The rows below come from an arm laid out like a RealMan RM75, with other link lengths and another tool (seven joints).
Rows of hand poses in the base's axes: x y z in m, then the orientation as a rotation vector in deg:
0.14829 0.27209 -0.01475 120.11 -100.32 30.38
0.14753 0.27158 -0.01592 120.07 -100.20 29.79
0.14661 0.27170 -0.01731 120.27 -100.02 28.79
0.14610 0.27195 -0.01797 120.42 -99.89 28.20
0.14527 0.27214 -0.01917 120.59 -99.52 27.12
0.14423 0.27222 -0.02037 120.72 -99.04 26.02
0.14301 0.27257 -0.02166 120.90 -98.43 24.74
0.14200 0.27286 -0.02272 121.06 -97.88 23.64
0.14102 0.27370 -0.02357 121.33 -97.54 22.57
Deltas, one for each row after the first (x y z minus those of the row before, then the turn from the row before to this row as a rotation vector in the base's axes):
-0.00076 -0.00051 -0.00117 0.09 0.44 -0.07
-0.00092 0.00012 -0.00139 0.34 0.65 0.03
-0.00051 0.00025 -0.00066 0.21 0.39 0.05
-0.00083 0.00019 -0.00120 0.26 0.80 0.09
-0.00104 0.00008 -0.00120 0.19 0.87 0.11
-0.00122 0.00035 -0.00129 0.22 1.03 0.17
-0.00101 0.00029 -0.00106 0.19 0.89 0.16
-0.00098 0.00084 -0.00085 0.36 0.74 0.13

